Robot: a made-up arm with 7 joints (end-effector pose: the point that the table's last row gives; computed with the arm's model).
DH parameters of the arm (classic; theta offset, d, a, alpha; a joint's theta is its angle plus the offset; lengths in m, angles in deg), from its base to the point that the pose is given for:
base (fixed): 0 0 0 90
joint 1: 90 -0.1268 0 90
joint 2: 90 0 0 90
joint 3: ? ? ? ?
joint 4: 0 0 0 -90
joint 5: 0 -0.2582 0 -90
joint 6: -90 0 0 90
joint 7: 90 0 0 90
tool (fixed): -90 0 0 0
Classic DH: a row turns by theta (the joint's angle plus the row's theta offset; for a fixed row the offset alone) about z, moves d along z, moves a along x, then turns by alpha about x.
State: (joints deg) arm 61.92 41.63 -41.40 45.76 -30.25 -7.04 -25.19
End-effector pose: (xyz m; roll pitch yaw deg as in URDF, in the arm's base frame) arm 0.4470 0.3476 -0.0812 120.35 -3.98 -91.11
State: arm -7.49 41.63 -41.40 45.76 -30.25 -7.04 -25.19
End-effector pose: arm 0.0812 0.3476 -0.4470 50.83 -2.43 -86.66
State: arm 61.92 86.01 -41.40 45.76 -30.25 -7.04 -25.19
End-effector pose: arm 0.2018 0.5872 0.0496 127.03 15.40 -50.85
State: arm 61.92 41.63 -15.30 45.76 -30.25 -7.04 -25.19
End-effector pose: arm 0.4226 0.4026 -0.0232 137.55 -21.79 -85.69
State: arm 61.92 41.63 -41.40 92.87 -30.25 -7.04 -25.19
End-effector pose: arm 0.3737 0.1833 0.0199 142.63 10.67 -129.03
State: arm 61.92 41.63 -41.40 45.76 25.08 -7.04 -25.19
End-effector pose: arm 0.4470 0.3476 -0.0812 135.58 -57.80 -104.74
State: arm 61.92 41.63 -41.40 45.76 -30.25 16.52 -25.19
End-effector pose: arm 0.4470 0.3476 -0.0812 118.33 -5.71 -67.52
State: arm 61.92 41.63 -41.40 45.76 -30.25 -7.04 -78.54
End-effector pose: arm 0.4470 0.3476 -0.0812 173.70 -3.98 -91.11
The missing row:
joint 3: 90 -0.2899 0 90
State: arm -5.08 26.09 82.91 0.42 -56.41 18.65 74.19
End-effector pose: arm -0.0433 0.3695 -0.4895 -47.86 9.88 31.91
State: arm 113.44 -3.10 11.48 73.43 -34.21 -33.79 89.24
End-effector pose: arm 0.2390 0.1563 0.3680 104.85 33.62 -144.80
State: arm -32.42 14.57 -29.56 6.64 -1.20 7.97 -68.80
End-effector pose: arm -0.2636 0.2500 -0.4634 62.44 36.03 -37.19
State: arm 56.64 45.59 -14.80 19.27 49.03 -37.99 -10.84
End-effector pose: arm 0.3702 0.4928 -0.1451 -146.03 -57.51 -159.84
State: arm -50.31 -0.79 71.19 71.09 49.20 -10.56 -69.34
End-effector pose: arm -0.2396 0.3528 -0.3012 85.29 -73.14 76.51
